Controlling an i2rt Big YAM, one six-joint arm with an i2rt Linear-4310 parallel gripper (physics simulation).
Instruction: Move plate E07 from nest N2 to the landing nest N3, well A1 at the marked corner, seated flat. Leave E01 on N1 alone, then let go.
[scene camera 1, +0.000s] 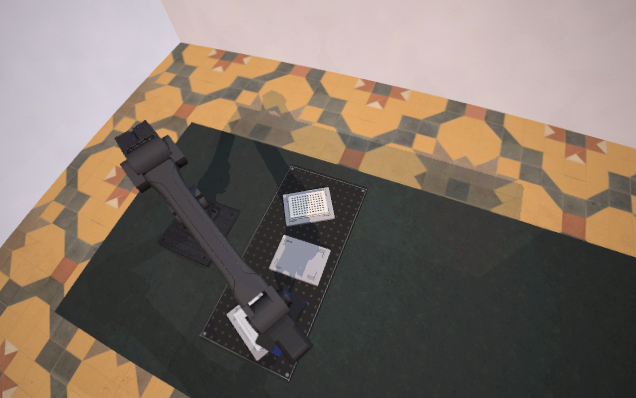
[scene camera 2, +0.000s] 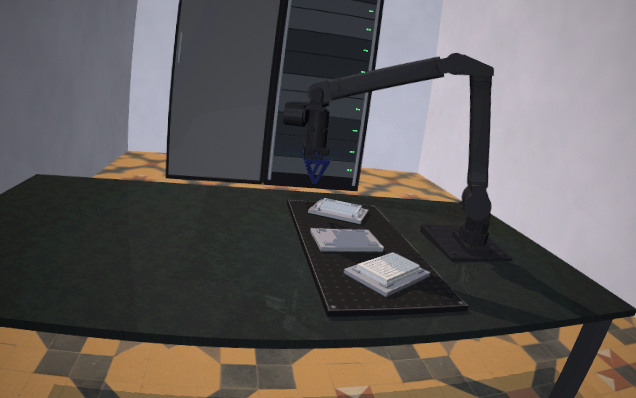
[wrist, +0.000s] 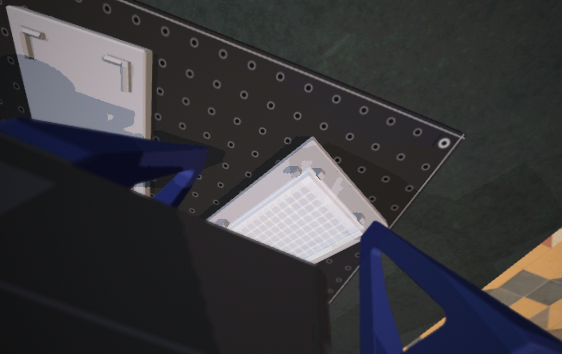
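A white well plate (scene camera 1: 248, 330) (scene camera 2: 341, 206) (wrist: 300, 225) sits on a pale nest (scene camera 1: 234, 319) (scene camera 2: 345, 218) (wrist: 265, 190) at one end of the black perforated board (scene camera 1: 345, 200) (scene camera 2: 410, 302) (wrist: 280, 100). The empty pale nest (scene camera 1: 300, 260) (scene camera 2: 346, 240) (wrist: 85, 85) with raised corner brackets lies mid-board. A second white plate (scene camera 1: 311, 204) (scene camera 2: 389, 267) sits on another nest (scene camera 1: 330, 216) (scene camera 2: 387, 290) at the opposite end. Plate and nest labels cannot be read. My gripper (scene camera 1: 282, 322) (scene camera 2: 315, 177) (wrist: 289, 195) is open, above the first plate's end of the board; its body hides part of that plate.
The arm's base plate (scene camera 1: 175, 245) (scene camera 2: 435, 235) stands on the dark table (scene camera 1: 450, 300) (scene camera 2: 175, 270) beside the board. The forearm passes high over the board's edge. A grey cabinet (scene camera 2: 220, 90) and a server rack (scene camera 2: 273, 150) stand behind the table.
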